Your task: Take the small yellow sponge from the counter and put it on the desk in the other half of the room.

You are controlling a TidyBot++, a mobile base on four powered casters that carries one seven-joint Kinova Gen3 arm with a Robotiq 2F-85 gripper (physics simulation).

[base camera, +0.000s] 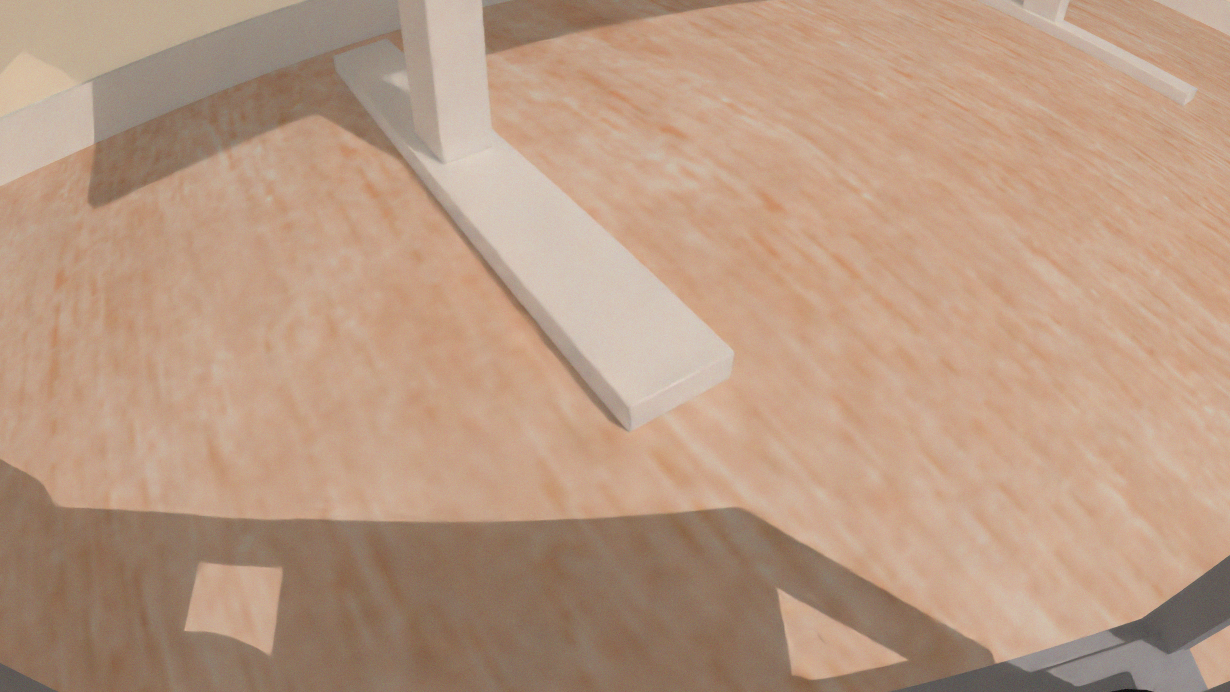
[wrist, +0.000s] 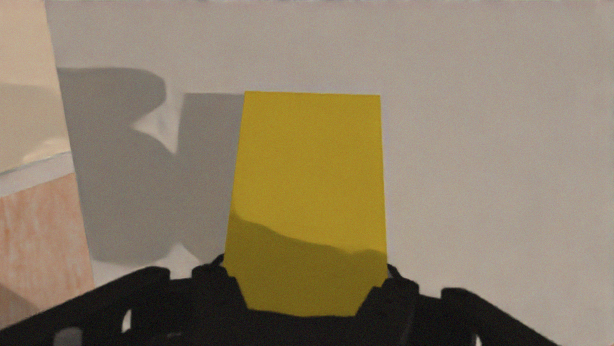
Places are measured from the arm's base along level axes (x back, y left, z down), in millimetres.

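Where they show: gripper, between the fingertips: (wrist: 306,267).
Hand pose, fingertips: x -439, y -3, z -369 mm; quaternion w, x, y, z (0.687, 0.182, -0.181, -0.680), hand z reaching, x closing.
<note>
Each offset is from my fingertips to the centre of the thing. "spot": to the spot under its first point. Level surfaces: height alone.
The yellow sponge {dx -22, dy +0, dz -23 mm} (wrist: 309,175) is held between the black fingers of my gripper (wrist: 306,267), at the lower middle of the wrist view. The gripper is shut on it. Below it is the pale grey desk top {dz +46 mm} (wrist: 490,150), with the shadow of the gripper and sponge falling on it at the left, close beside the sponge. Whether the sponge's underside touches the desk top cannot be told. In the base camera view the desk's white leg {spot: dx -210, dy +103, dz +660 mm} (base camera: 451,81) and its long foot (base camera: 567,258) stand on the floor; the desk top, sponge and gripper do not show there.
The desk's left edge runs down the left of the wrist view, with the cream wall (wrist: 25,115), white skirting (wrist: 37,172) and wooden floor {dz +765 mm} (wrist: 40,240) beyond. In the base camera view, a second foot {spot: dx -646, dy -1043, dz +747 mm} (base camera: 1126,64) lies at the upper right, and part of my base (base camera: 1092,658) shows at the lower right.
</note>
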